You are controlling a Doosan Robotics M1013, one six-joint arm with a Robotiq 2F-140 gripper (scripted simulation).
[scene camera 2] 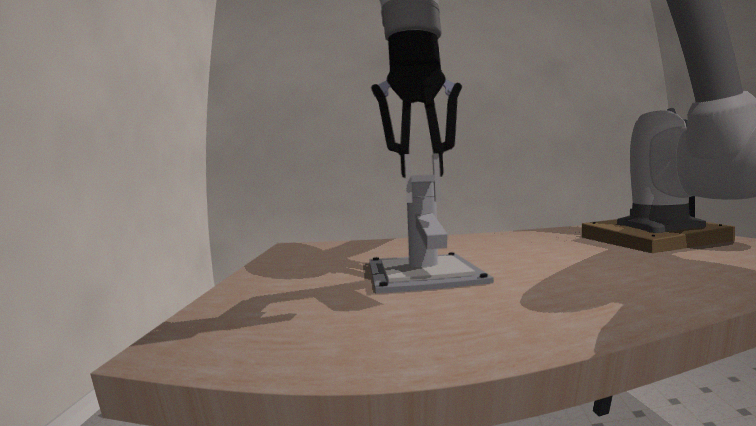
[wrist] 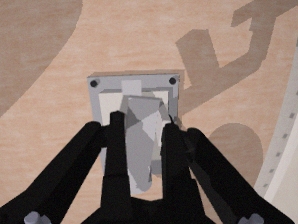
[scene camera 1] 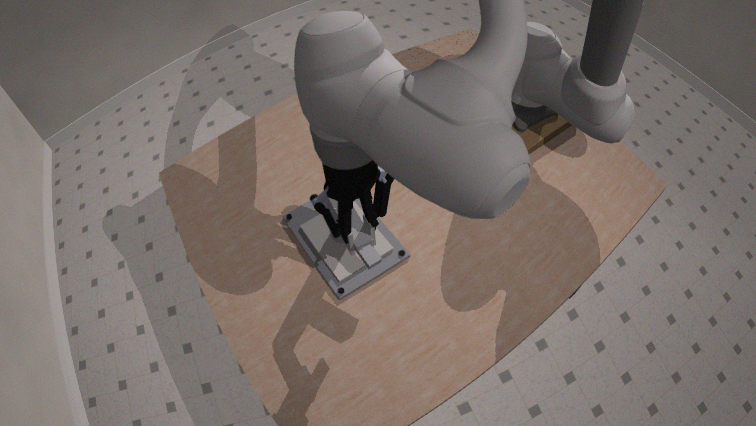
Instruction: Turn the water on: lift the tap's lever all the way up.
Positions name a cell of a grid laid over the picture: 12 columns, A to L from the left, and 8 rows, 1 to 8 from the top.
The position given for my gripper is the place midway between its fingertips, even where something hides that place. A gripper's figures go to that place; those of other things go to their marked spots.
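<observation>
My gripper (wrist: F4) is 0.21 m from the lens. Then there is a grey tap (wrist: E4), and for that one I read 0.32 m from the lens.
</observation>
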